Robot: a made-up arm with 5 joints. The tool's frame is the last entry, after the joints. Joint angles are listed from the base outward.
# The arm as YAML. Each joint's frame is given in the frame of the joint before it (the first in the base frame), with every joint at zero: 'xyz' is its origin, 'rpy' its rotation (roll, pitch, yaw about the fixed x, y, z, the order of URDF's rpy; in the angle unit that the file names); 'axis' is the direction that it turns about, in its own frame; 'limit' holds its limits. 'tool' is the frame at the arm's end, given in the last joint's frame.
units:
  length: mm
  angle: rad
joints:
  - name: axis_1
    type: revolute
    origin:
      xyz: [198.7, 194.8, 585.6]
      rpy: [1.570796, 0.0, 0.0]
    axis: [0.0, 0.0, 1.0]
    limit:
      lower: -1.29
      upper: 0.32
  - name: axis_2
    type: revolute
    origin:
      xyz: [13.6, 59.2, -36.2]
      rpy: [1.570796, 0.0, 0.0]
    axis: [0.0, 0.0, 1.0]
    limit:
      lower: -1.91
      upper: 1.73
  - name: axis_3
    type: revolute
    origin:
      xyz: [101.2, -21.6, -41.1]
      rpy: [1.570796, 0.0, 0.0]
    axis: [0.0, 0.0, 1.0]
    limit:
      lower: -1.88
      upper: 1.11
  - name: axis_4
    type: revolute
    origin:
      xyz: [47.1, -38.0, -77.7]
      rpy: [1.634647, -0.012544, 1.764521]
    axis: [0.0, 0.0, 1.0]
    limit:
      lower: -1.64
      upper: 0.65
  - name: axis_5
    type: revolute
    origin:
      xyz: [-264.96, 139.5, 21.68]
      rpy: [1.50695, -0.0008, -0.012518]
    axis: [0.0, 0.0, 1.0]
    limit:
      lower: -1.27
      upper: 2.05
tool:
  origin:
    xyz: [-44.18, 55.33, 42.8]
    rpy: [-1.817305, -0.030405, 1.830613]
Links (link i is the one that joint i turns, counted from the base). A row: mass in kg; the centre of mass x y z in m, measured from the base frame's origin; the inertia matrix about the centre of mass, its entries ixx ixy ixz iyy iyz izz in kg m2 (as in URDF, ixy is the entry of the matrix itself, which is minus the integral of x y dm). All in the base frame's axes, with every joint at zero. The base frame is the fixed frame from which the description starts. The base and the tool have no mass.
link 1: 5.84; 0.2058 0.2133 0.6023; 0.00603 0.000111 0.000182 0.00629 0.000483 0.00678
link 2: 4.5; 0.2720 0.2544 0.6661; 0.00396 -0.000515 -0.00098 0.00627 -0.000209 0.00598
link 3: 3.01; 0.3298 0.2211 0.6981; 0.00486 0.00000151 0 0.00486 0.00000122 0.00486
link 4: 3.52; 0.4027 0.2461 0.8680; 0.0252 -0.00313 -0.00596 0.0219 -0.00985 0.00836
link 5: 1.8; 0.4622 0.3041 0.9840; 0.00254 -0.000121 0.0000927 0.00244 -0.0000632 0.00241
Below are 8 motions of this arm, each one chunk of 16 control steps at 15 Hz.
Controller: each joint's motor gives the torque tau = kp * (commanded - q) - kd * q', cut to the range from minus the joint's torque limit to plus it. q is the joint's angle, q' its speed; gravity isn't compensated. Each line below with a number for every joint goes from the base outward.
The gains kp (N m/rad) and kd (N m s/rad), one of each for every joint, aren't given. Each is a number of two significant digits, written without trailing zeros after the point. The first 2 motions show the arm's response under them.
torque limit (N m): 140 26 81 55 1.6
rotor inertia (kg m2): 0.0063 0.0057 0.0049 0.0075 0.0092
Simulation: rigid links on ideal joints. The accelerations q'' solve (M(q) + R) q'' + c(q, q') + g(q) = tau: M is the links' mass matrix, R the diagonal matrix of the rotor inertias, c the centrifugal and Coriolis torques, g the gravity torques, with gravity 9.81 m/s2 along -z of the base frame. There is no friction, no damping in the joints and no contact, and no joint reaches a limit. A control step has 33 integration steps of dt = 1/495 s. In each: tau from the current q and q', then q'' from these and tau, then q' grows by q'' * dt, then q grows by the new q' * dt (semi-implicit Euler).
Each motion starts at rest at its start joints. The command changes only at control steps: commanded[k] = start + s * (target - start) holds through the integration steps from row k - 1 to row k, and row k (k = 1, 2, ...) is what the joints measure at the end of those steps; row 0 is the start. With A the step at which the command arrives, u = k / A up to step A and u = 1 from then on. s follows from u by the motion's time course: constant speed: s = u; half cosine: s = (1 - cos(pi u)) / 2; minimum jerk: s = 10 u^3 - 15 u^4 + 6 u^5; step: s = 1 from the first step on.
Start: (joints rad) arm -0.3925 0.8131 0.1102 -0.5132 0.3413
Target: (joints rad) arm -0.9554 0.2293 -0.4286 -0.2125 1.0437
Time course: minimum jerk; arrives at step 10
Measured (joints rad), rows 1 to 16:
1: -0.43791 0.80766 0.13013 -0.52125 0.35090
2: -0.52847 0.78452 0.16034 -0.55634 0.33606
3: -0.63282 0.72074 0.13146 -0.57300 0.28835
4: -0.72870 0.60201 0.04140 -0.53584 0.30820
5: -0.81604 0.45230 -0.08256 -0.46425 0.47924
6: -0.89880 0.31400 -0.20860 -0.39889 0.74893
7: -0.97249 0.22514 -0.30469 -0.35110 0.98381
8: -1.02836 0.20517 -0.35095 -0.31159 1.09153
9: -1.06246 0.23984 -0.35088 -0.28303 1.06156
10: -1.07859 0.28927 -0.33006 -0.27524 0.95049
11: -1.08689 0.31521 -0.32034 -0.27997 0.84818
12: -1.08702 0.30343 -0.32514 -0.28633 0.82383
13: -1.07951 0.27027 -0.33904 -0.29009 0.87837
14: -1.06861 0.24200 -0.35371 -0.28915 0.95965
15: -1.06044 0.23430 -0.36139 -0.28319 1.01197
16: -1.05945 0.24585 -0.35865 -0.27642 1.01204
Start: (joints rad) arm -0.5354 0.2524 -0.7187 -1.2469 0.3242
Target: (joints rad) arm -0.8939 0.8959 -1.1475 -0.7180 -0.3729
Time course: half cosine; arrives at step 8
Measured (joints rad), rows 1 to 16:
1: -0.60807 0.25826 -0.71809 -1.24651 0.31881
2: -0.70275 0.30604 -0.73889 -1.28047 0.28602
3: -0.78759 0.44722 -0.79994 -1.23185 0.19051
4: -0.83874 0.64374 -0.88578 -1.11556 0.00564
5: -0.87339 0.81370 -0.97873 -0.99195 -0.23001
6: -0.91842 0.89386 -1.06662 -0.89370 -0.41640
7: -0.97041 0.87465 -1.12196 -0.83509 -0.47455
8: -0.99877 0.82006 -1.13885 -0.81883 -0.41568
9: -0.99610 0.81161 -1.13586 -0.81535 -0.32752
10: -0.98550 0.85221 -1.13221 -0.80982 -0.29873
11: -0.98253 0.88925 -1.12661 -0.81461 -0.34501
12: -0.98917 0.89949 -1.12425 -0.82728 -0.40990
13: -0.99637 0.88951 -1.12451 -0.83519 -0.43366
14: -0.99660 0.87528 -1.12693 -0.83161 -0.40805
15: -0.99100 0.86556 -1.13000 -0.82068 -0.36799
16: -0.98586 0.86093 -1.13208 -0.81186 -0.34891
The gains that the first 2 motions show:
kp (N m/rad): 250 41 130 97 3.1
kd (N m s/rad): 5.4 1.1 1.3 2.1 0.087
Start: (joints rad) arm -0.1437 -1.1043 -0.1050 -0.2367 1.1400
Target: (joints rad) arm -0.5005 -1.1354 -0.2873 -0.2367 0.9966
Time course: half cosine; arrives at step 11
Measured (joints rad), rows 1 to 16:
1: -0.17444 -1.09846 -0.09651 -0.28807 1.15612
2: -0.20069 -1.07117 -0.05726 -0.33160 1.15232
3: -0.24370 -1.04277 -0.06908 -0.34244 1.06581
4: -0.29422 -1.01943 -0.11820 -0.30777 0.98232
5: -0.35201 -1.00193 -0.16135 -0.26526 0.98359
6: -0.41279 -0.97702 -0.18438 -0.25133 1.03858
7: -0.47112 -0.94949 -0.19173 -0.25881 1.05871
8: -0.52171 -0.92635 -0.19964 -0.26654 1.00344
9: -0.55959 -0.91081 -0.21437 -0.26262 0.91659
10: -0.58235 -0.90423 -0.22820 -0.25131 0.86831
11: -0.58893 -0.90418 -0.23305 -0.24438 0.88280
12: -0.58569 -0.91257 -0.23270 -0.24907 0.92586
13: -0.57954 -0.93053 -0.23422 -0.26067 0.95307
14: -0.57221 -0.95151 -0.23845 -0.26933 0.95303
15: -0.56664 -0.96813 -0.24368 -0.27198 0.94323
16: -0.56465 -0.97468 -0.24638 -0.27062 0.94205

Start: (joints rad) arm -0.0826 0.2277 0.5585 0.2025 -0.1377
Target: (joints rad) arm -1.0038 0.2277 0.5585 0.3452 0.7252
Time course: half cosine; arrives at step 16
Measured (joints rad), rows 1 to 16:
1: -0.12384 0.23571 0.57027 0.19561 -0.14043
2: -0.20107 0.23479 0.63783 0.19912 -0.14011
3: -0.30038 0.22641 0.69835 0.20188 -0.13318
4: -0.39035 0.20741 0.72684 0.20347 -0.11355
5: -0.45890 0.17953 0.71443 0.20848 -0.06813
6: -0.51260 0.15066 0.67685 0.21837 0.01966
7: -0.56920 0.13076 0.64053 0.23208 0.14607
8: -0.64463 0.12580 0.62594 0.24928 0.28195
9: -0.74276 0.13465 0.63863 0.26940 0.39040
10: -0.85327 0.15014 0.66869 0.28934 0.44811
11: -0.95729 0.16273 0.69734 0.30528 0.46202
12: -1.03745 0.16510 0.70770 0.31585 0.46770
13: -1.08633 0.15550 0.69498 0.32199 0.50262
14: -1.10805 0.13831 0.66896 0.32463 0.57459
15: -1.11332 0.12149 0.64589 0.32445 0.65439
16: -1.11170 0.11203 0.63740 0.32280 0.69942

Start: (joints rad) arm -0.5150 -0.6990 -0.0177 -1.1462 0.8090
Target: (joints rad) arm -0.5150 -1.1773 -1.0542 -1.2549 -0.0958
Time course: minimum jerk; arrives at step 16
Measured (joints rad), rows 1 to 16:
1: -0.56005 -0.67275 0.00792 -1.19225 0.81354
2: -0.57601 -0.56567 0.00492 -1.27342 0.78074
3: -0.59026 -0.45695 -0.03114 -1.28971 0.66771
4: -0.59663 -0.39565 -0.09547 -1.25475 0.52816
5: -0.59217 -0.40612 -0.17955 -1.23472 0.42865
6: -0.58733 -0.49465 -0.27639 -1.25671 0.38193
7: -0.57814 -0.63363 -0.38480 -1.29892 0.35808
8: -0.56133 -0.77114 -0.50636 -1.31996 0.32401
9: -0.54915 -0.87115 -0.63467 -1.30933 0.25820
10: -0.54701 -0.93007 -0.75421 -1.29622 0.15722
11: -0.54879 -0.95832 -0.85278 -1.30469 0.03906
12: -0.55111 -0.96485 -0.92748 -1.32872 -0.06700
13: -0.55523 -0.95685 -0.98067 -1.34861 -0.13944
14: -0.56021 -0.94529 -1.01350 -1.35685 -0.17550
15: -0.56275 -0.94187 -1.02710 -1.35945 -0.18408
16: -0.56188 -0.94943 -1.02857 -1.36051 -0.17540

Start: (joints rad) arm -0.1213 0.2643 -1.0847 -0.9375 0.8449
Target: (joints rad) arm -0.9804 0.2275 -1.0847 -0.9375 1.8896
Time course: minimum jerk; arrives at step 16
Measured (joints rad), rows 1 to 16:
1: -0.16454 0.24014 -1.10143 -0.96706 0.86729
2: -0.21158 0.22591 -1.08132 -1.02803 0.93650
3: -0.25128 0.27831 -1.07210 -1.04860 1.00248
4: -0.29486 0.34046 -1.06881 -1.04142 1.02570
5: -0.35944 0.35704 -1.06636 -1.03610 1.03512
6: -0.44918 0.32889 -1.06358 -1.03954 1.09981
7: -0.55161 0.29440 -1.06088 -1.04561 1.24630
8: -0.65434 0.28547 -1.05838 -1.04702 1.42803
9: -0.75394 0.30276 -1.05467 -1.04719 1.57512
10: -0.84959 0.32916 -1.04953 -1.05417 1.66120
11: -0.93589 0.35153 -1.04509 -1.06710 1.71319
12: -1.00426 0.36488 -1.04335 -1.07734 1.76820
13: -1.04902 0.36720 -1.04469 -1.07805 1.83417
14: -1.07074 0.35828 -1.04807 -1.06952 1.88997
15: -1.07516 0.34209 -1.05195 -1.05704 1.91358
16: -1.07093 0.32619 -1.05498 -1.04569 1.90525

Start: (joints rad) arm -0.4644 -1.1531 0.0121 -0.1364 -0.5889
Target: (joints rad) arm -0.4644 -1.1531 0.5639 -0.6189 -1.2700
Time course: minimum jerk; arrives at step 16
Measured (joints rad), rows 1 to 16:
1: -0.49294 -1.11950 0.03302 -0.17824 -0.61239
2: -0.51712 -1.04151 0.10721 -0.19581 -0.67592
3: -0.54752 -0.94654 0.14805 -0.19657 -0.72536
4: -0.56469 -0.85315 0.16251 -0.18428 -0.73972
5: -0.56958 -0.79037 0.19372 -0.18842 -0.73956
6: -0.57028 -0.77212 0.25577 -0.23457 -0.76582
7: -0.56927 -0.79664 0.33637 -0.31232 -0.83720
8: -0.55999 -0.84537 0.40724 -0.39947 -0.93442
9: -0.54014 -0.90605 0.45298 -0.47265 -1.02773
10: -0.52067 -0.96949 0.49230 -0.52696 -1.10000
11: -0.50996 -1.01422 0.54180 -0.58007 -1.15032
12: -0.50629 -1.02651 0.58741 -0.63137 -1.18966
13: -0.50690 -1.01311 0.61213 -0.65851 -1.22571
14: -0.51064 -0.98325 0.62058 -0.65638 -1.25013
15: -0.51692 -0.94145 0.62333 -0.64332 -1.25187
16: -0.52445 -0.89660 0.62543 -0.63204 -1.23650

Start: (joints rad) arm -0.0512 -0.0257 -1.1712 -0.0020 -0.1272
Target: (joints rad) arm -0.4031 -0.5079 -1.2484 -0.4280 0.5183
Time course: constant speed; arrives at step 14
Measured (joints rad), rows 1 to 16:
1: -0.11068 -0.06819 -1.25628 -0.04215 -0.11711
2: -0.11887 -0.10289 -1.26950 -0.10241 -0.08729
3: -0.14424 -0.11720 -1.25801 -0.13205 -0.01205
4: -0.18758 -0.14888 -1.24256 -0.15992 0.06145
5: -0.22368 -0.17848 -1.23078 -0.19370 0.09398
6: -0.25092 -0.19779 -1.23865 -0.23293 0.10176
7: -0.27108 -0.22124 -1.25194 -0.27232 0.13008
8: -0.29339 -0.25597 -1.25880 -0.30314 0.19804
9: -0.32039 -0.29543 -1.25938 -0.32677 0.28176
10: -0.34835 -0.33033 -1.26056 -0.35265 0.34789
11: -0.37447 -0.35745 -1.26431 -0.38580 0.38926
12: -0.40019 -0.37975 -1.26733 -0.42302 0.42278
13: -0.42776 -0.40097 -1.26772 -0.45892 0.46339
14: -0.45638 -0.42298 -1.26774 -0.49216 0.51118
15: -0.45785 -0.40541 -1.25762 -0.49697 0.53500
16: -0.45752 -0.39579 -1.26385 -0.49666 0.51882

